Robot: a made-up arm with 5 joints.
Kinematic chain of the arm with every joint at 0, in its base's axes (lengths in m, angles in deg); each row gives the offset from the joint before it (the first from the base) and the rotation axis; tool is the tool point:
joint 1: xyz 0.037 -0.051 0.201 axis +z
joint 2: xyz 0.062 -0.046 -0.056 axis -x
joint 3: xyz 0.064 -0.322 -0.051 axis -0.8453 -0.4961 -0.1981
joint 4: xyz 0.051 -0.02 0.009 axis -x
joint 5: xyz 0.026 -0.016 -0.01 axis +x
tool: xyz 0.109 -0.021 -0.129
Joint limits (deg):
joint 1: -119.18..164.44
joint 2: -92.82..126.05
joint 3: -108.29..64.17
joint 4: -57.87..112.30
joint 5: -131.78..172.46
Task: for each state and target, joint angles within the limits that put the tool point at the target. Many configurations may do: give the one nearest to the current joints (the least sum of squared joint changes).
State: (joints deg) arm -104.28 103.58 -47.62 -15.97 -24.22
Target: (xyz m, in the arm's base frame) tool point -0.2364 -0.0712 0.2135
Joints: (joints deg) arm -119.18 75.01 -93.82 -21.03 -22.32
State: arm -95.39 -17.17 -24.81 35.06 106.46
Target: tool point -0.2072 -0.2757 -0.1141
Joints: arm -106.96 -30.81 -23.44 48.25 91.31
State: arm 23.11 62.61 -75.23 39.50 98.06
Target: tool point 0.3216 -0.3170 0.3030
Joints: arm 6.97 73.97 -46.18 60.02 76.84
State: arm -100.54 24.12 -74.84 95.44 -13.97
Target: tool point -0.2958 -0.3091 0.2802
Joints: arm -82.61 72.48 -100.81 81.13 1.86
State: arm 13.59 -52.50 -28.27 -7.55 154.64
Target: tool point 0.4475 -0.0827 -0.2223
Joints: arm 30.33 -57.22 -31.61 -43.17 172.46
